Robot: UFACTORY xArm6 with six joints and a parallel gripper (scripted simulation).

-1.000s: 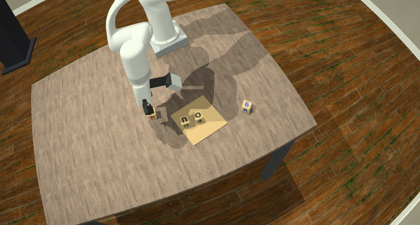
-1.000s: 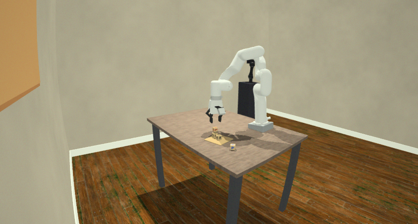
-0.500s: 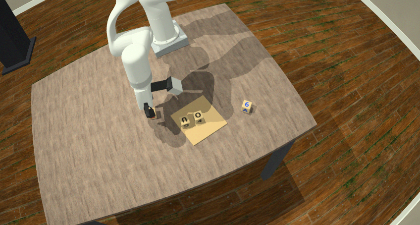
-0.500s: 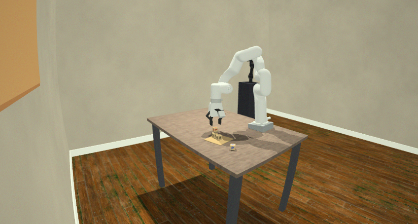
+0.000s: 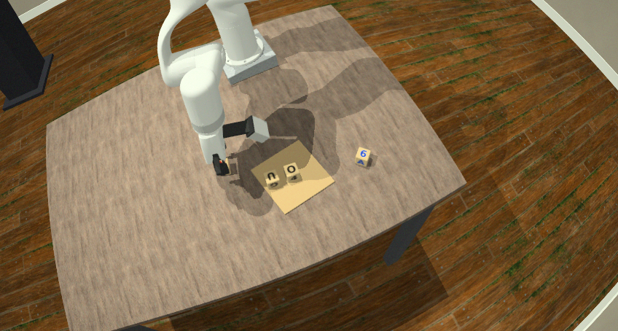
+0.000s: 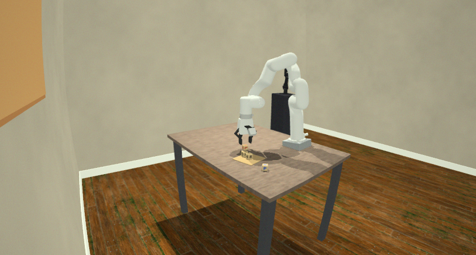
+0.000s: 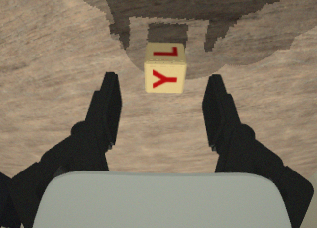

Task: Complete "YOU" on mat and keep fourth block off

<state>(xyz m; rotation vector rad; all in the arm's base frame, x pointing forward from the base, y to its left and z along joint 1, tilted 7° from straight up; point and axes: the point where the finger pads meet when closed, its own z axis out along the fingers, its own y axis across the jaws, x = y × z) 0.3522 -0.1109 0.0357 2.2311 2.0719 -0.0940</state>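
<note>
The letter block lies 40 mm below my hand. Also, from my hand: tan mat: 60 mm ahead, 150 mm to the left, 50 mm below.
</note>
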